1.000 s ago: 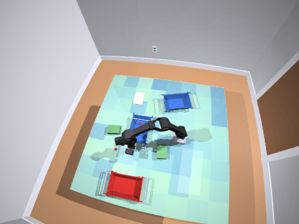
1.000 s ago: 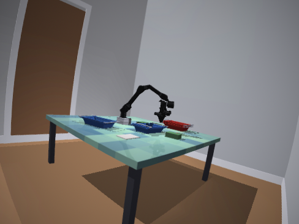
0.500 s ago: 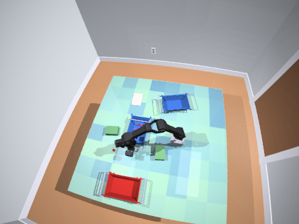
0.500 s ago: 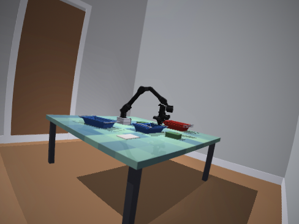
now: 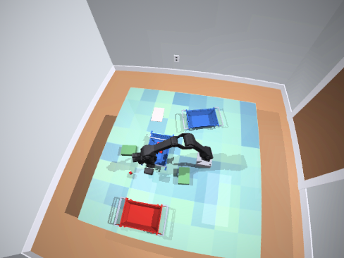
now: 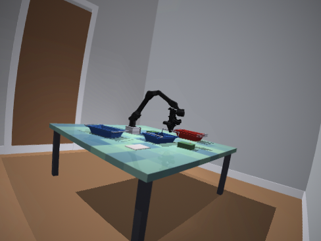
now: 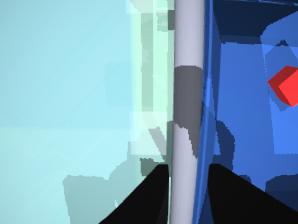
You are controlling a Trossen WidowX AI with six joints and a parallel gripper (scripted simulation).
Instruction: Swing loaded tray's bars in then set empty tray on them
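Right now my gripper tip is 520 mm to the left of the blue tray, 240 mm past it and 30 mm above it. From my gripper tip the other things lie so: small red block 160 mm ahead, 110 mm to the left, 70 mm below; then white flat plate 460 mm to the right, 160 mm ahead, 70 mm below.
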